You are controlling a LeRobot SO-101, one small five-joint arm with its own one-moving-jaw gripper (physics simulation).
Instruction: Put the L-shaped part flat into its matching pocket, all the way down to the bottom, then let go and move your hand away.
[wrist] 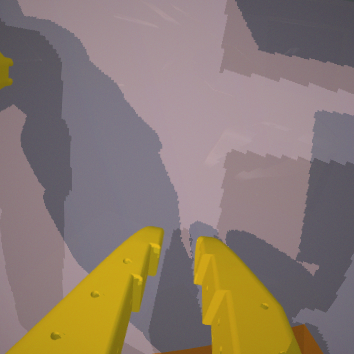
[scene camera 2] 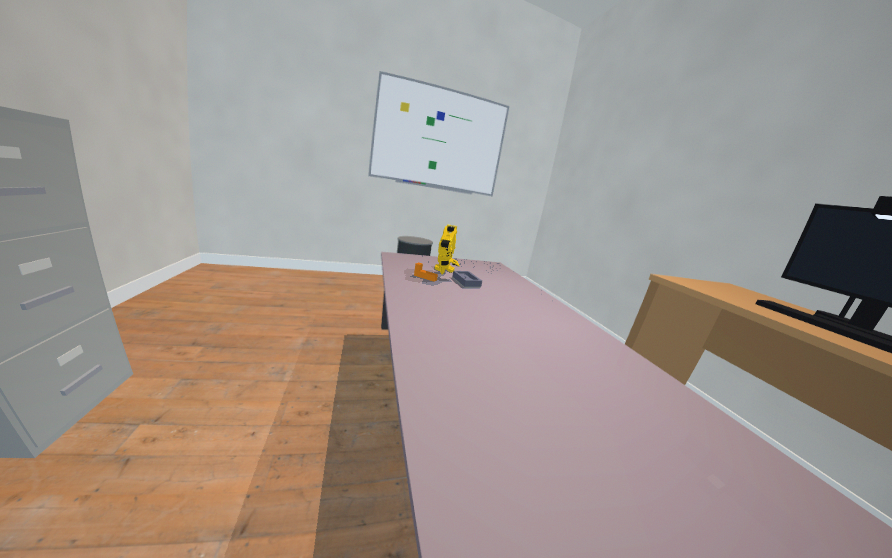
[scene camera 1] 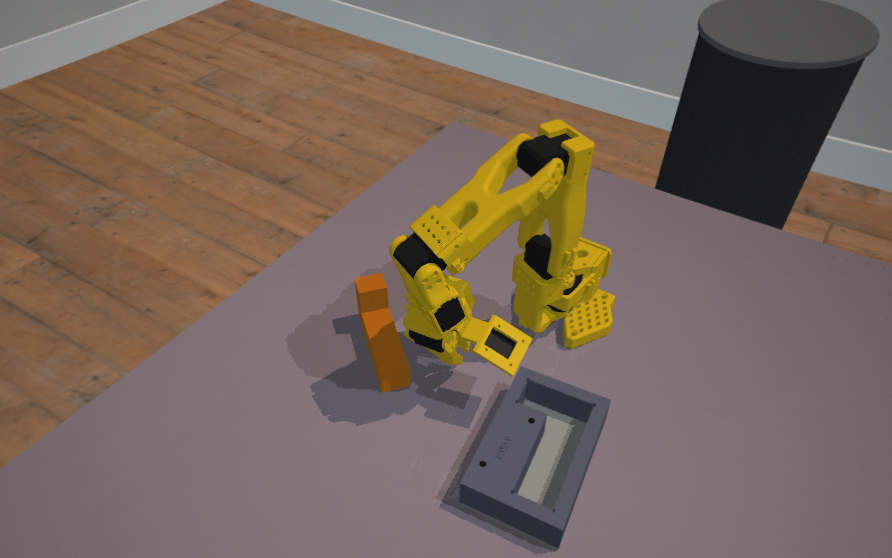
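Seen in the pictures: hand at its tool point: (wrist: 160,245) (scene camera 2: 441,272) (scene camera 1: 463,350); arm's base at its link origin: (scene camera 2: 445,270) (scene camera 1: 555,323).
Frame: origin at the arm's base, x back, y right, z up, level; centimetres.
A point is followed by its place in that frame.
The orange L-shaped part (scene camera 1: 386,348) @[x -15.4, y 11.7, z 3.0 cm] (scene camera 2: 426,276) @[x -15.6, y 13.6, z 1.4 cm] (wrist: 307,339) @[x -16.3, y 8.6, z 0.5 cm] stands on edge on the table, its short arm raised at the far end. The grey block (scene camera 1: 499,475) @[x -21.6, y -5.2, z 3.6 cm] (scene camera 2: 470,284) @[x -23.7, y -5.7, z 1.6 cm] lies to the right in scene camera 1, its L-shaped pocket (scene camera 1: 547,454) @[x -15.7, y -7.0, z 0.5 cm] facing up with a pale floor and no part in it. My gripper (wrist: 179,241) @[x -10.8, y 5.3, z 2.4 cm] is low beside the part. Its jaws are swung together with a narrow gap at the tips and are not plainly pressing on the part, which shows below and past the right jaw. The part hides the jaw tips in scene camera 1.
The arm's yellow base (scene camera 1: 536,289) @[x -5.3, y 0.5, z 9.3 cm] stands behind the block on the mauve table (scene camera 1: 723,394) @[x 0.6, y -18.2, z 0.0 cm] (scene camera 2: 526,407) @[x -94.2, y 6.9, z 0.0 cm]. A dark round bin (scene camera 1: 736,131) (scene camera 2: 413,248) stands beyond the table's back edge. A wooden desk (scene camera 2: 664,315) stands to the right in scene camera 2.
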